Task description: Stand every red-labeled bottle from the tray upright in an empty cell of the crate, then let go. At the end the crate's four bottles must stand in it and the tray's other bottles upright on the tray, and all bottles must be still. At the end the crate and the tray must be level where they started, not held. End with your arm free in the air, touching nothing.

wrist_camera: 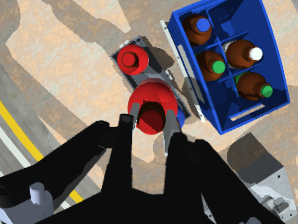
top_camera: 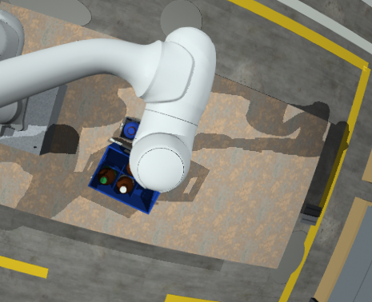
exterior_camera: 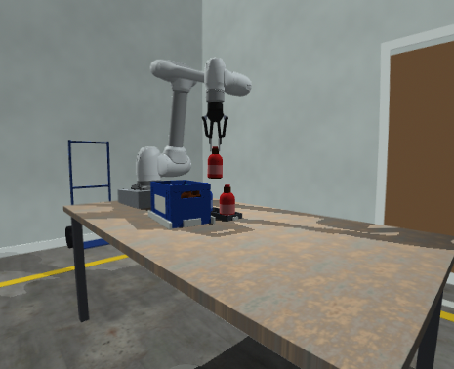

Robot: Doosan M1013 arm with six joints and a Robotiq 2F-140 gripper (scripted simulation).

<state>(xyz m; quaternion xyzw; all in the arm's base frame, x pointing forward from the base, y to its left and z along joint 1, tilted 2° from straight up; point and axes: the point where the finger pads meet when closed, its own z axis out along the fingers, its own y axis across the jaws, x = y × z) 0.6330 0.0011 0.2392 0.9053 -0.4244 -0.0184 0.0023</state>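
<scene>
Now: hand 90 mm above the red bottle. From my hand the other things lie so: blue-capped bottle: 270 mm below, 90 mm behind, 10 mm to the left; then red-labeled bottle: 270 mm below, 80 mm ahead; then blue crate: 270 mm below, 180 mm to the right, 50 mm behind.
</scene>
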